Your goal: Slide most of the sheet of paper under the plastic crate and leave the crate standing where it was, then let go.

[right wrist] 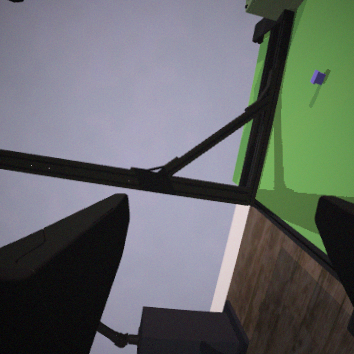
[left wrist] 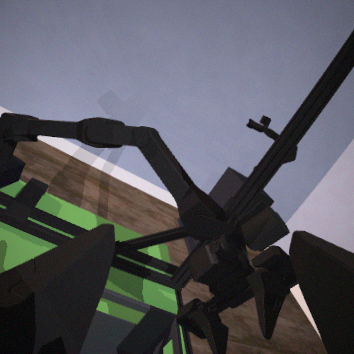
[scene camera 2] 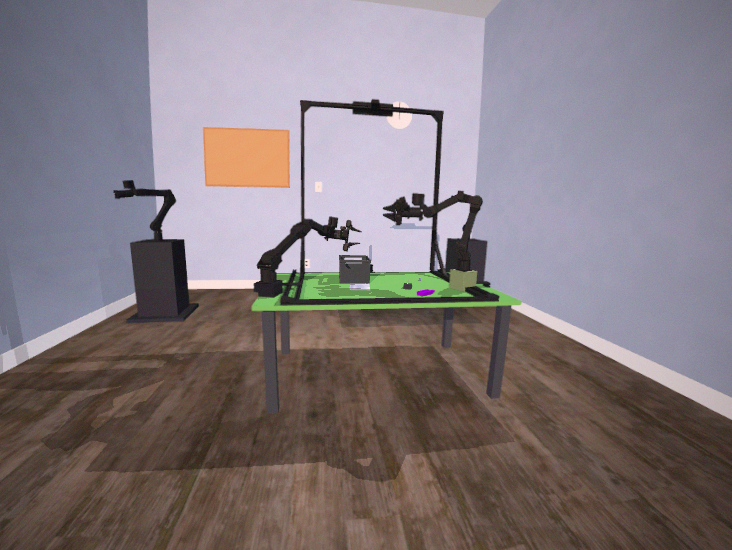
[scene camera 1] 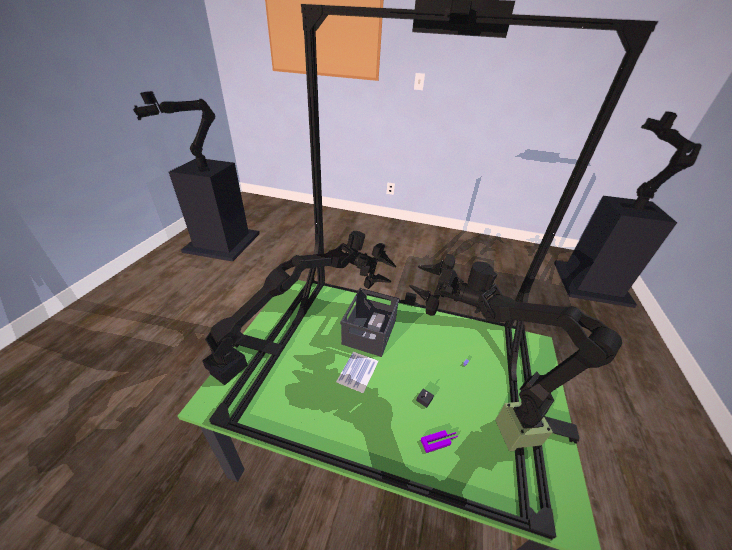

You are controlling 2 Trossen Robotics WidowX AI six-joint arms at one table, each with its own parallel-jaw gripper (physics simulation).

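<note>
A dark grey plastic crate (scene camera 1: 365, 341) (scene camera 2: 354, 272) stands upright near the back of the table. A white sheet of paper with bluish stripes (scene camera 1: 358, 370) (scene camera 2: 359, 286) lies flat in front of the crate; whether its far edge touches the crate I cannot tell. My left gripper (scene camera 1: 416, 278) (scene camera 2: 385, 212) is open and empty, high above the table, right of the crate in the scene views. My right gripper (scene camera 1: 391, 272) (scene camera 2: 359, 237) (left wrist: 245, 345) (right wrist: 223, 206) is open and empty, raised above the crate in scene camera 2. The crate's underside is hidden.
A small black block (scene camera 1: 424, 397) (scene camera 2: 407, 285), a purple two-pronged thing (scene camera 1: 435, 442) (scene camera 2: 425, 292) and a small blue thing (scene camera 1: 466, 361) (right wrist: 317, 77) lie right of the paper. A beige block (scene camera 1: 520, 430) (scene camera 2: 463, 280) sits under the left arm's base. Black frame rails (scene camera 1: 378, 474) border the table.
</note>
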